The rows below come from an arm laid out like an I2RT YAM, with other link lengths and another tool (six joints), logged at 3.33 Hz.
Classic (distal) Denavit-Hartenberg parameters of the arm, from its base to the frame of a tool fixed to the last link. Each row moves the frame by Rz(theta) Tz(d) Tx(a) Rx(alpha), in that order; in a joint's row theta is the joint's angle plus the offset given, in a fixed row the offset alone. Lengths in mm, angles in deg.
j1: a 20.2, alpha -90, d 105.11, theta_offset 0
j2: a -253.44, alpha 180, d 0, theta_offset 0
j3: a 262.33, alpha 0, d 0, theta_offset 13.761
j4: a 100.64, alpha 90, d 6.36, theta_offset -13.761
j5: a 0, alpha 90, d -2.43, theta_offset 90
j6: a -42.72, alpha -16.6, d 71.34, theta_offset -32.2
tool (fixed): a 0, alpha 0, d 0.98, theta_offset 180
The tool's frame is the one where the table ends.
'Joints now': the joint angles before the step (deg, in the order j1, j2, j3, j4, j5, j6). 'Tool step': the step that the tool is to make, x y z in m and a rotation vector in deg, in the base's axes. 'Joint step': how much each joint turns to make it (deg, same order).
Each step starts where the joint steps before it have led.
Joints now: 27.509 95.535 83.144 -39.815 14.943 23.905
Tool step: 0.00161 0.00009 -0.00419 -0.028 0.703 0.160
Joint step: -0.176 0.704 0.087 0.002 -0.441 -0.087
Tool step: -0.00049 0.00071 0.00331 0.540 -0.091 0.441
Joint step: 0.000 -0.172 0.355 -0.177 -0.616 -0.087
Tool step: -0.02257 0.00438 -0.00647 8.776 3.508 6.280
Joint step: -0.175 -3.770 -6.918 3.951 -11.389 0.699
